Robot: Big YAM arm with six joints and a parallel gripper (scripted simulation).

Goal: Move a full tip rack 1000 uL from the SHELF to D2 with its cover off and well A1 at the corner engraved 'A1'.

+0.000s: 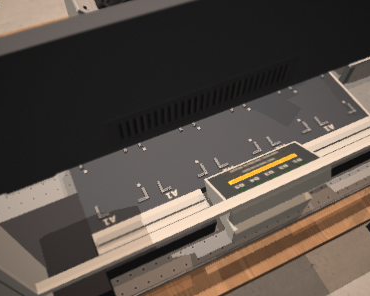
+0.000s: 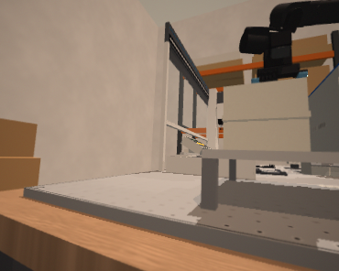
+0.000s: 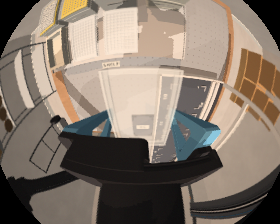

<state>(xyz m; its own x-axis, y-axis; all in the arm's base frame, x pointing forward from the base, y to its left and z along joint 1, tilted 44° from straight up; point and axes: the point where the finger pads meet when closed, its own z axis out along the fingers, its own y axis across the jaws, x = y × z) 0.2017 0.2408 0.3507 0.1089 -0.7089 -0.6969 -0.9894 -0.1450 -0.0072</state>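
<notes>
Right now the beige block is 30 mm ahead of my hand, 290 mm to the left of it and 100 mm below it. Round my hand: clear rack cover (right at my hand); then blue tip rack (80 mm behind, 270 mm to the left, 90 mm below); then shelf (130 mm behind, 200 mm to the left, 160 mm below).
</notes>
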